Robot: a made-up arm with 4 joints.
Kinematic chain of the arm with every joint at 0, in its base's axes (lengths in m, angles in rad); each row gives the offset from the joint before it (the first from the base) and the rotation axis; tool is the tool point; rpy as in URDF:
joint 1: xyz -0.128 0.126 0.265 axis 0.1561 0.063 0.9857
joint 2: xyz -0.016 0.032 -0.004 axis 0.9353 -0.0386 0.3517
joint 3: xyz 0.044 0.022 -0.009 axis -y
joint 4: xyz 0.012 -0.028 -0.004 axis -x
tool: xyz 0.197 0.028 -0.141 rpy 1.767 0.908 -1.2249
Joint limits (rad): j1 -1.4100..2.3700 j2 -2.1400..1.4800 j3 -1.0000..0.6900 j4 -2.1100..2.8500
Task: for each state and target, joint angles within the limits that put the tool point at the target. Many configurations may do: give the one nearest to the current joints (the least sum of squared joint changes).
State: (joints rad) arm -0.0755 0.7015 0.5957 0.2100
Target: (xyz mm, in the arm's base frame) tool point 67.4 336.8 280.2
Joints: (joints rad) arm 0.6475 0.5991 0.6886 0.3969
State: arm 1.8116 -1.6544 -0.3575 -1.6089
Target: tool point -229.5 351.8 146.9
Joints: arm 1.8922 -0.8101 -0.4862 -1.4343
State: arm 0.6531 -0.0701 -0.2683 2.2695
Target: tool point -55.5 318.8 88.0
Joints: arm 1.3708 0.2194 -0.8393 1.9277
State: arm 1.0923 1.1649 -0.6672 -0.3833
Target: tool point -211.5 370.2 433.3
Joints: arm 0.7753 1.4768 -0.2061 -0.6649
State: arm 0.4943 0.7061 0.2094 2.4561
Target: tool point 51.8 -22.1 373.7
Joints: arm -0.3683 0.3374 0.1982 2.5991
